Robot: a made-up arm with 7 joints. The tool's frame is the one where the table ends. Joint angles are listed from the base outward.
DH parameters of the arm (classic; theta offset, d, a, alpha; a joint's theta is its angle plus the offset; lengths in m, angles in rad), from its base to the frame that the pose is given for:
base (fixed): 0 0.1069 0.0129 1.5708
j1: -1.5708 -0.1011 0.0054 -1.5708
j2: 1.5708 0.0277 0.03 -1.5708
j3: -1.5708 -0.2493 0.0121 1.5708
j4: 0 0.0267 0.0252 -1.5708
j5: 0 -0.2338 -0.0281 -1.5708
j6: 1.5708 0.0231 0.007 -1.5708
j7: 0 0.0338 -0.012 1.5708
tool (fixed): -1.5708 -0.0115 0 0
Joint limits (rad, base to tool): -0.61..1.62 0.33..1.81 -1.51..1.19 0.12..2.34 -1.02..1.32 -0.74..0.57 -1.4..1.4
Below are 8 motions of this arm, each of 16 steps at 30 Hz.
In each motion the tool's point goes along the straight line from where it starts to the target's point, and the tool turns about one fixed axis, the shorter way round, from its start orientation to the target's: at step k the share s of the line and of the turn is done. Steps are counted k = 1, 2, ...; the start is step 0. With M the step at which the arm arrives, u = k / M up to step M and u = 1 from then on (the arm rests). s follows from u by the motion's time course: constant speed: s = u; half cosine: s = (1 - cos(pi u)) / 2; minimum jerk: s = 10 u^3 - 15 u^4 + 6 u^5.
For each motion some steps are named. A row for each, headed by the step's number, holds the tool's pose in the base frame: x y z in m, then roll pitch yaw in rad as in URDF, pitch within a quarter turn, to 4 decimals.
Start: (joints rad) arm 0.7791 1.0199 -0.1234 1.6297 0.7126 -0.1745 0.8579
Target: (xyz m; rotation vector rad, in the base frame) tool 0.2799 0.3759 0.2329 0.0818 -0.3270 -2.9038
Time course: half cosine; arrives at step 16
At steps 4, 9, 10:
4: 0.3267 0.3190 0.1679 0.3215 -0.5241 -2.8104
9: 0.3020 0.3491 0.2022 0.2781 -0.2297 -2.8625
10: 0.2968 0.3553 0.2094 0.2675 -0.1687 -2.8745

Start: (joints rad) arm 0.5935 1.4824 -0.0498 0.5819 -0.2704 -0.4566 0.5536
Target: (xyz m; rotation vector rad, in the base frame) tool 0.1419 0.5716 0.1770 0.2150 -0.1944 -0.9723
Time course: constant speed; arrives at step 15
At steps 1, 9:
1: 0.1427 0.5689 0.1778 -0.2119 -0.1025 -1.0487
9: 0.1422 0.5704 0.1774 0.0637 -0.0785 -1.0160

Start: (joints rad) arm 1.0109 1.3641 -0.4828 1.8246 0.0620 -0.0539 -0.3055
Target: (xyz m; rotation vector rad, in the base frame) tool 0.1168 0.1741 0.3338 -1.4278 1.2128 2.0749
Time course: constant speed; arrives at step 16
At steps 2, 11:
2: 0.2509 0.2852 0.2396 0.9437 0.1137 -2.1458
11: 0.1647 0.2138 0.3002 1.2283 0.7176 -2.5305

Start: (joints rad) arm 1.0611 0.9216 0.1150 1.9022 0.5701 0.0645 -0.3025
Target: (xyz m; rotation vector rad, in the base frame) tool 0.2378 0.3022 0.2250 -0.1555 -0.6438 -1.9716
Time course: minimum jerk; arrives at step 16
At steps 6, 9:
6: 0.2500 0.2764 0.2677 1.3103 -0.3275 -2.6374
9: 0.2443 0.2885 0.2476 0.8952 -0.4100 -2.4006

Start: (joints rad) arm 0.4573 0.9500 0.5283 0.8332 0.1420 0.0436 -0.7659
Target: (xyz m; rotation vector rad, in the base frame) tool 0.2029 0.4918 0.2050 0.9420 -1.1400 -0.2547
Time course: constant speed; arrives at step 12
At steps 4, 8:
4: 0.2417 0.5024 0.0808 1.3328 -1.0667 -1.0914
8: 0.2223 0.4971 0.1429 1.3834 -0.8917 -1.0216

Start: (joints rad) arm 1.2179 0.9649 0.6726 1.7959 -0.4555 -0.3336 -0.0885
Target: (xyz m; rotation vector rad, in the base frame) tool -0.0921 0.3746 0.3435 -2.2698 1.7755 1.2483
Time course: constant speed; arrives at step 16
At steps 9, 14, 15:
9: -0.0252 0.3827 0.3345 2.3019 0.4177 -1.5547
14: -0.0730 0.3769 0.3409 2.4830 0.5581 -1.5337
15: -0.0825 0.3758 0.3422 2.5215 0.5856 -1.5256

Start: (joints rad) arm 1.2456 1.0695 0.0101 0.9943 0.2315 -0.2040 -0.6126
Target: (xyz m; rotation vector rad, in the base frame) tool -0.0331 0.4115 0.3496 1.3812 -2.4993 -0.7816
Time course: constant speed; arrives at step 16
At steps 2, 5, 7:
2: 0.2403 0.4552 0.2671 2.1214 -0.4804 -2.2095
5: 0.1817 0.4458 0.2848 2.2253 -0.3566 -2.2219
7: 0.1427 0.4396 0.2966 2.2913 -0.2737 -2.2224

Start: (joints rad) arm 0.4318 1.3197 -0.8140 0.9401 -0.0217 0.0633 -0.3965
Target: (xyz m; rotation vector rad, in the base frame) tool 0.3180 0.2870 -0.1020 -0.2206 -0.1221 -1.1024
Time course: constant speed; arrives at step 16
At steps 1, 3, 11, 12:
1: 0.2337 0.4642 -0.0367 -0.0373 0.0542 -1.0506
3: 0.2450 0.4405 -0.0454 -0.0488 0.0194 -1.0578
11: 0.2899 0.3461 -0.0802 -0.0928 -0.1204 -1.0828
12: 0.2955 0.3342 -0.0846 -0.0981 -0.1380 -1.0855

